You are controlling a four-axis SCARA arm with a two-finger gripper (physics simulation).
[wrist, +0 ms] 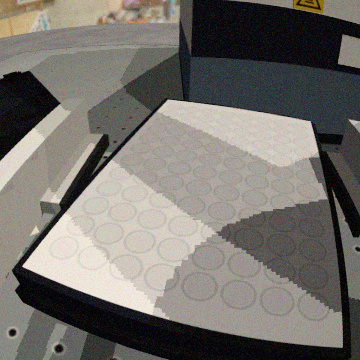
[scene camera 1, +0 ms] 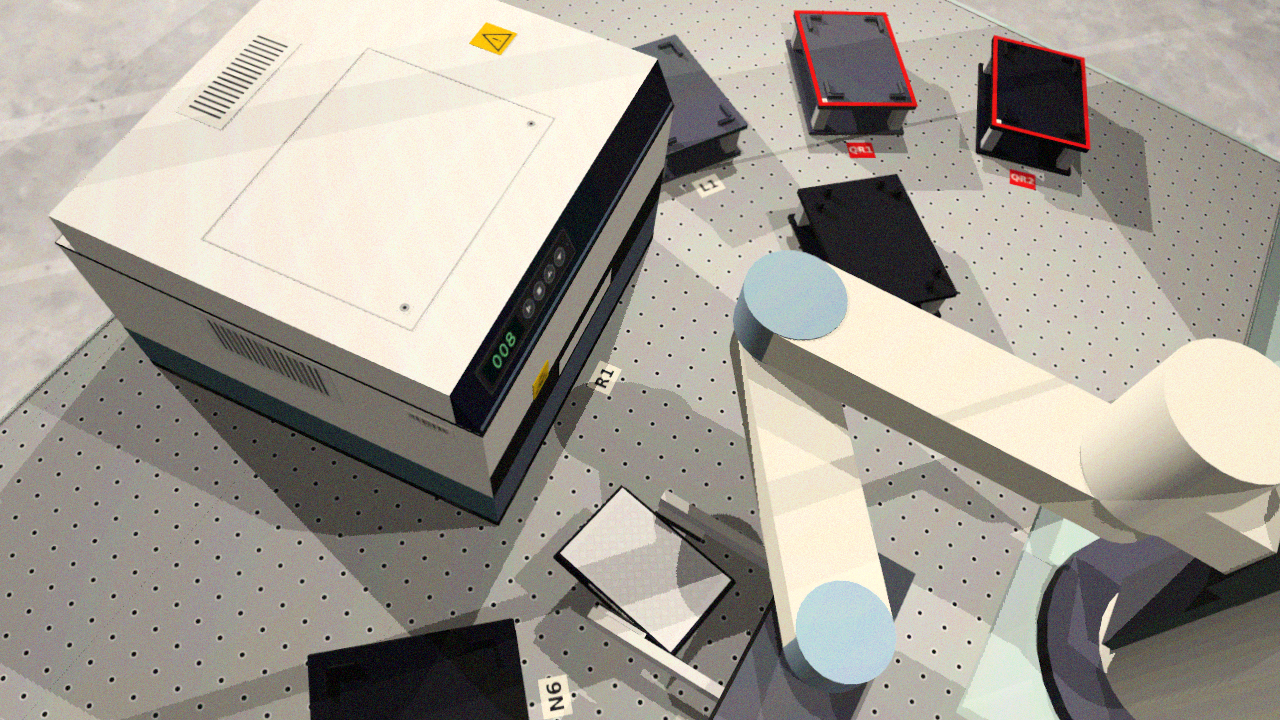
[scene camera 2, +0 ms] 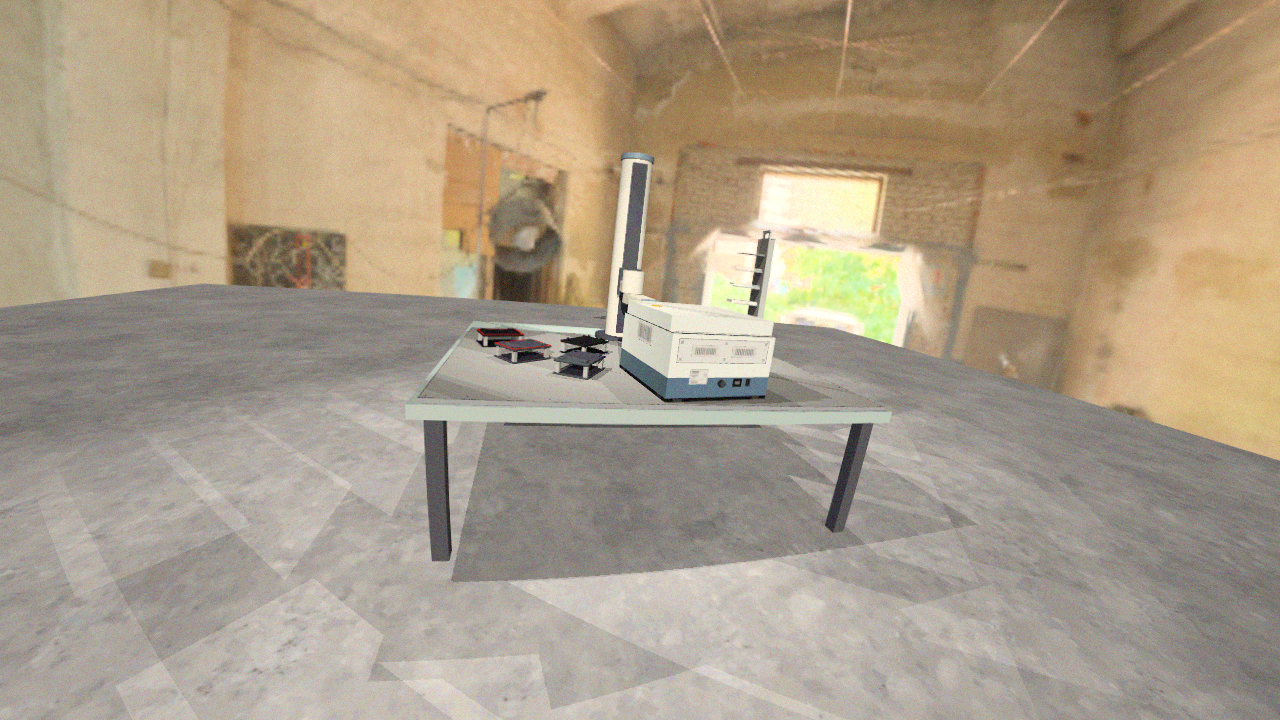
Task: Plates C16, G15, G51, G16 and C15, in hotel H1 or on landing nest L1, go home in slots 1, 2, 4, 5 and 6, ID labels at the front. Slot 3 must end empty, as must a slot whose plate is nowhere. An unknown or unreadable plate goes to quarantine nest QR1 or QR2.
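Pixels of known places: gripper, fingertip midpoint: [wrist: 217, 126] [scene camera 1: 627, 554]; arm's base at its link origin: [scene camera 1: 1163, 663] [scene camera 2: 619, 337].
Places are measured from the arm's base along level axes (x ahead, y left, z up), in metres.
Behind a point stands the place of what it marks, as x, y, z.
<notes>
A plate with a white top and black rim [scene camera 1: 640, 564] @(0.457, 0.205, 0.076) [wrist: 200, 200] @(0.434, 0.210, 0.076) is held between the two fingers of my gripper [scene camera 1: 653, 573] @(0.470, 0.206, 0.083) [wrist: 217, 126] @(0.470, 0.206, 0.083), slightly above the table beside nest N6. The finger pads are at its long sides. No ID label is readable. Landing nest L1 [scene camera 1: 702, 107] @(0.675, -0.284, 0.062) [scene camera 2: 580, 360] @(0.771, -0.287, 0.063) is partly hidden by the device in scene camera 1; no plate shows on its visible part. Red-edged nests QR1 [scene camera 1: 854, 62] @(0.563, -0.463, 0.063) [scene camera 2: 523, 345] @(0.591, -0.470, 0.063) and QR2 [scene camera 1: 1040, 94] @(0.350, -0.561, 0.062) [scene camera 2: 498, 334] @(0.415, -0.570, 0.063) show no plate. A tall shelf rack [scene camera 2: 762, 273] @(0.310, 0.580, 0.406) stands behind the device; its label and slot contents cannot be read.
A large white device [scene camera 1: 358, 188] @(0.772, 0.131, 0.259) [scene camera 2: 698, 358] @(1.001, 0.017, 0.142) [wrist: 270, 82] @(0.598, 0.162, 0.067) stands beyond the plate, near label R1 [scene camera 1: 605, 377] @(0.590, 0.046, 0.013). Black nest N6 [scene camera 1: 416, 676] @(0.558, 0.374, 0.063) [wrist: 25, 110] @(0.513, 0.325, 0.068) is left of the gripper. Another black nest [scene camera 1: 877, 237] @(0.431, -0.234, 0.063) [scene camera 2: 583, 342] @(0.478, -0.243, 0.063) stands behind the arm's elbow [scene camera 1: 792, 295] @(0.456, 0.017, 0.245).
</notes>
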